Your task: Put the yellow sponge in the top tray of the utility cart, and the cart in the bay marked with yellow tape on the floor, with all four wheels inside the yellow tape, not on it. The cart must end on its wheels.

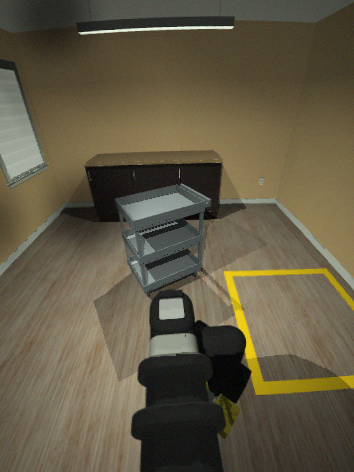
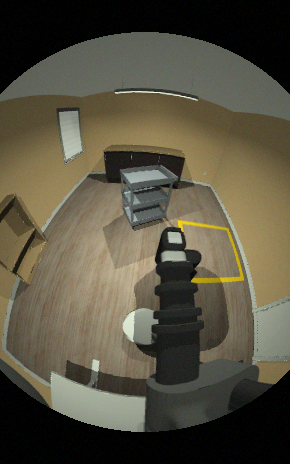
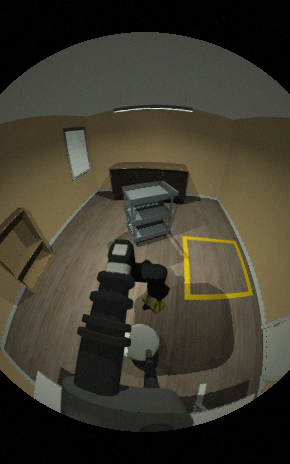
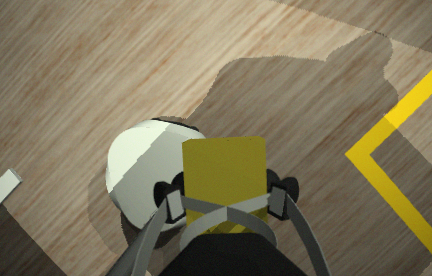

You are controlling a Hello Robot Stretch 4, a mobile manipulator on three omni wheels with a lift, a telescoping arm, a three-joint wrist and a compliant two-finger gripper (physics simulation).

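Observation:
The yellow sponge (image 4: 225, 172) (image 1: 227, 416) (image 3: 156, 304) is held between the two fingertips of my gripper (image 4: 225, 187), which is shut on it. The gripper hangs beside the arm, above the floor and the robot's base. The grey utility cart (image 1: 165, 217) (image 2: 148, 186) (image 3: 150, 202) stands upright on the floor ahead, with three trays. Its top tray (image 1: 159, 204) holds nothing that I can see. The bay's yellow tape (image 1: 250, 345) (image 2: 217, 280) (image 3: 187, 275) (image 4: 382, 184) lies on the floor to the right of the cart. The cart is outside the tape. Its wheels are hardly visible.
A dark cabinet (image 1: 155, 187) (image 2: 120, 167) (image 3: 122, 182) with a brown top stands behind the cart at the far wall. An open wooden shelf (image 2: 36, 248) (image 3: 44, 263) stands at the left wall. The robot's round white base (image 4: 145, 170) is below the gripper. A white table (image 2: 95, 402) stands behind.

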